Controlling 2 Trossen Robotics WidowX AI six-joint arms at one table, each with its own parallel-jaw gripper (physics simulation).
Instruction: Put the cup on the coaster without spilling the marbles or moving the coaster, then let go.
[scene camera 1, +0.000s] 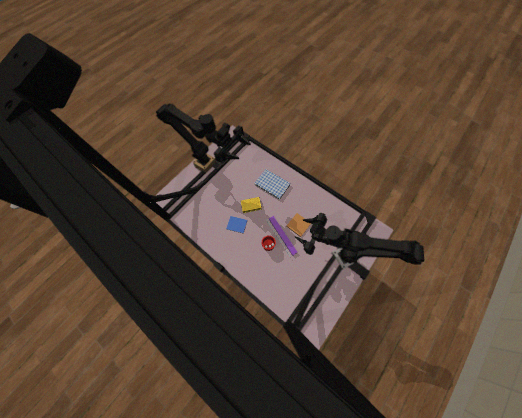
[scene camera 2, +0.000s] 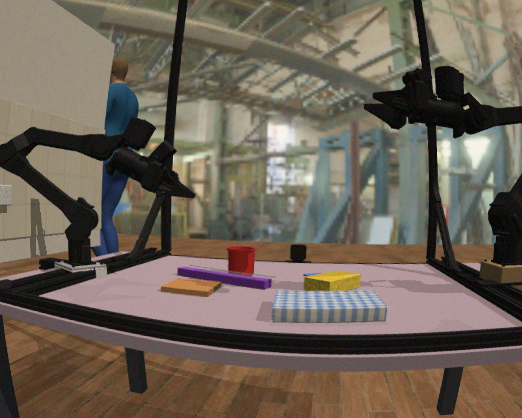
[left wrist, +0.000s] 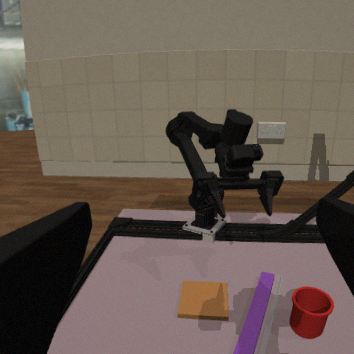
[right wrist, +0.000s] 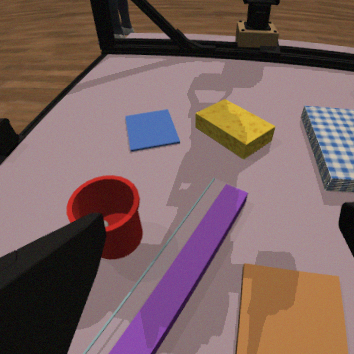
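Where they show: left gripper, fingertip midpoint: (scene camera 1: 244, 151) (scene camera 2: 368, 101) (left wrist: 205, 211); right gripper, fingertip midpoint: (scene camera 1: 298, 228) (scene camera 2: 192, 195) (left wrist: 247, 215) (right wrist: 222, 219); left arm's base at its link origin: (scene camera 1: 203, 160) (scene camera 2: 507, 263) (right wrist: 256, 26); right arm's base at its link origin: (scene camera 1: 345, 255) (scene camera 2: 79, 263) (left wrist: 204, 222).
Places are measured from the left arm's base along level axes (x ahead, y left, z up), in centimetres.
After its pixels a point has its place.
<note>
The red cup (scene camera 1: 268, 240) {z -5.0, x 60.2, y -20.0 cm} (scene camera 2: 241, 261) {z -1.9, x 61.2, y -18.9 cm} (left wrist: 309, 319) {z -0.7, x 58.7, y -20.6 cm} (right wrist: 125, 239) {z -2.3, x 63.8, y -19.7 cm} stands upright on the table; several pale marbles show inside it in scene camera 1. A thin blue square (scene camera 1: 237, 224) {z -5.5, x 40.4, y -21.5 cm} (right wrist: 152, 130) {z -5.5, x 41.0, y -21.2 cm} lies flat, apart from the cup. A thicker orange square (scene camera 1: 298, 224) {z -4.7, x 69.4, y -3.3 cm} (scene camera 2: 191, 287) {z -4.7, x 69.0, y -0.1 cm} (left wrist: 204, 300) {z -4.7, x 68.5, y -3.3 cm} (right wrist: 292, 312) {z -4.7, x 69.1, y -3.1 cm} lies across the purple bar from the cup. Both resemble coasters; I cannot tell which is meant. My right gripper (scene camera 1: 300, 229) {z 13.3, x 71.5, y -11.3 cm} (scene camera 2: 192, 194) {z 13.3, x 71.5, y -11.3 cm} (left wrist: 247, 215) {z 13.3, x 71.5, y -11.3 cm} (right wrist: 222, 219) {z 13.3, x 71.5, y -11.3 cm} is open and empty, above the table near the orange square. My left gripper (scene camera 1: 243, 150) {z 32.6, x 34.9, y 0.2 cm} (scene camera 2: 369, 100) {z 32.6, x 34.9, y 0.2 cm} is open and empty, high and far from the cup.
A long purple bar (scene camera 1: 283, 235) {z -3.8, x 65.7, y -13.5 cm} (scene camera 2: 225, 277) {z -4.4, x 63.8, y -10.9 cm} (left wrist: 255, 315) {z -3.8, x 63.2, y -12.5 cm} (right wrist: 182, 267) {z -3.8, x 65.6, y -13.8 cm} lies beside the cup, with a thin clear strip along it. A yellow sponge (scene camera 1: 251, 204) {z -2.9, x 41.0, y -7.9 cm} (scene camera 2: 332, 281) {z -3.1, x 41.4, y -2.3 cm} (right wrist: 235, 127) {z -2.9, x 43.0, y -7.7 cm} and a blue-checked block (scene camera 1: 272, 184) {z -3.4, x 44.1, y 9.8 cm} (scene camera 2: 329, 306) {z -3.4, x 44.0, y 15.7 cm} (right wrist: 332, 145) {z -3.4, x 45.5, y 6.7 cm} lie apart. A black frame borders the table.
</note>
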